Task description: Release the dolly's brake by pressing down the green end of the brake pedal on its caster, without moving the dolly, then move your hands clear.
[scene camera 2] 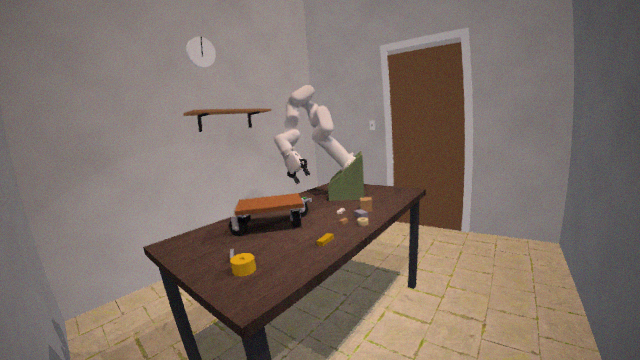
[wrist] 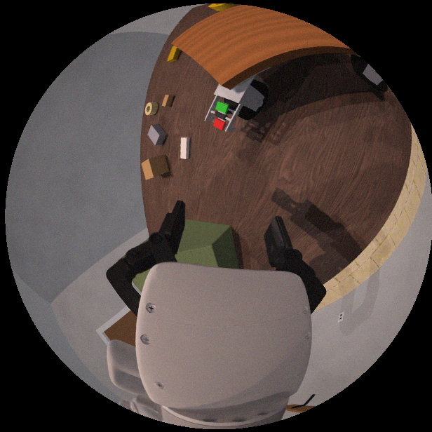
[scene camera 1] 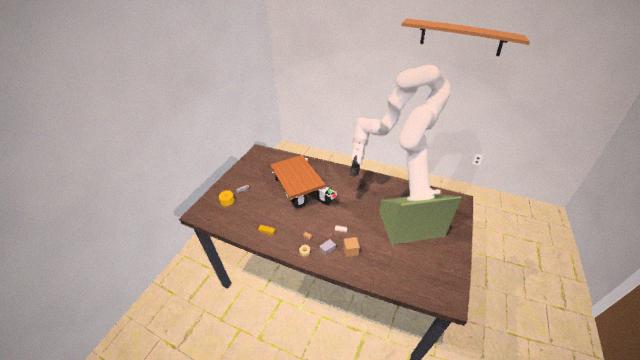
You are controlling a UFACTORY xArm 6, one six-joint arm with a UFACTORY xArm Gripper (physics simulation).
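The dolly (scene camera 1: pixel 297 175) (scene camera 2: pixel 270 204) (wrist: pixel 270 37) has an orange wooden deck and stands on black-wheeled casters on the table. One corner caster bears the brake pedal, whose green end (scene camera 1: pixel 329 191) (wrist: pixel 222 107) is nearer the deck and whose red end (scene camera 1: pixel 334 196) (wrist: pixel 219 123) points outward. In the wrist view the pedal sits between two thin grey side bars. Its exact tilt is too small to tell. My gripper (scene camera 1: pixel 354 173) (scene camera 2: pixel 302 179) (wrist: pixel 228 219) is open and empty. It hangs above the table, apart from the dolly, on the robot-base side of the pedal.
A green wedge-shaped block (scene camera 1: pixel 420 220) (scene camera 2: pixel 347 182) (wrist: pixel 200 245) stands at the arm's base. A white piece (scene camera 1: pixel 341 229) (wrist: pixel 185 148), an orange block (scene camera 1: pixel 351 246) (scene camera 2: pixel 366 203) and a lilac block (scene camera 1: pixel 328 246) lie near the front edge. A yellow cylinder (scene camera 1: pixel 226 198) (scene camera 2: pixel 243 264) stands beyond the dolly.
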